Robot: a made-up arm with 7 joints.
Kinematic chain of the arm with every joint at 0, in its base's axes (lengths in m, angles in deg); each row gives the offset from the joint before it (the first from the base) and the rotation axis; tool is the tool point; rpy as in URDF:
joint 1: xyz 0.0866 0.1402 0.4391 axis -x
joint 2: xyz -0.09 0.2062 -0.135 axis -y
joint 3: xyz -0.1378 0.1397 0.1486 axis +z
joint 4: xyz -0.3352 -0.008 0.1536 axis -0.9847 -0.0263 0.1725
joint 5: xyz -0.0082 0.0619 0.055 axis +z
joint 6: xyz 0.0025 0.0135 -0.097 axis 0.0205 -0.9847 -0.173
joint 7: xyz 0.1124 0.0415 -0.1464 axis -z
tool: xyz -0.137 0.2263 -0.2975 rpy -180 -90 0
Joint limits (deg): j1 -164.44..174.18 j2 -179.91..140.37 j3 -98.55..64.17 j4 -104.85..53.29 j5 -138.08..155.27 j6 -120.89..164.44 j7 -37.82..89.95
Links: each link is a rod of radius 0.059 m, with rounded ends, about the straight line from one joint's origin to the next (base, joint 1, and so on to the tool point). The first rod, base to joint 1, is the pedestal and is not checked.
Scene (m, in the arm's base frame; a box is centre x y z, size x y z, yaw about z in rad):
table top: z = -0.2
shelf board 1: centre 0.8 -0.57 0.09 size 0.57 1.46 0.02 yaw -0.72
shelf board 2: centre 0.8 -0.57 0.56 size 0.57 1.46 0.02 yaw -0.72
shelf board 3: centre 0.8 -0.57 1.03 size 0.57 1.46 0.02 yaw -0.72
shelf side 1: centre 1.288 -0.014 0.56 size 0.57 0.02 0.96 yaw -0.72
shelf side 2: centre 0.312 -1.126 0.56 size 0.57 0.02 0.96 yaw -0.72
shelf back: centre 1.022 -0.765 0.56 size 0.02 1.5 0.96 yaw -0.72
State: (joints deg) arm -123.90 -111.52 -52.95 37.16 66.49 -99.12 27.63
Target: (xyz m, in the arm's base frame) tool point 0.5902 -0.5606 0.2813
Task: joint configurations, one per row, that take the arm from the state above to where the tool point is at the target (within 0.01 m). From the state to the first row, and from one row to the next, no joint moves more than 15 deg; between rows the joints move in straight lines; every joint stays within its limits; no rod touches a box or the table.
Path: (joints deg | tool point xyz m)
1: -113.43 -110.06 -51.88 30.27 78.54 -95.50 28.90 | 0.6998 -0.5631 0.7869
2: -102.97 -108.59 -50.82 23.38 90.60 -91.89 30.16 | 0.6269 -0.4943 0.7806
3: -92.50 -107.13 -49.75 16.48 102.65 -88.27 31.43 | 0.5249 -0.4279 0.7807
4: -82.03 -105.67 -48.68 9.59 114.70 -84.65 32.70 | 0.4039 -0.3517 0.7893
5: -96.89 -102.64 -36.93 11.40 115.63 -83.81 34.56 | 0.3614 -0.3996 0.5213
6: -111.76 -99.61 -25.18 13.21 116.57 -82.98 36.42 | 0.3165 -0.3204 0.2813
7: -117.98 -100.93 -28.37 18.91 105.19 -85.42 34.96 | 0.4206 -0.4000 0.2649
8: -124.21 -102.25 -31.57 24.61 93.82 -87.86 33.49 | 0.5145 -0.4794 0.2663
9: -130.43 -103.57 -34.77 30.32 82.45 -90.31 32.03 | 0.5902 -0.5606 0.2813

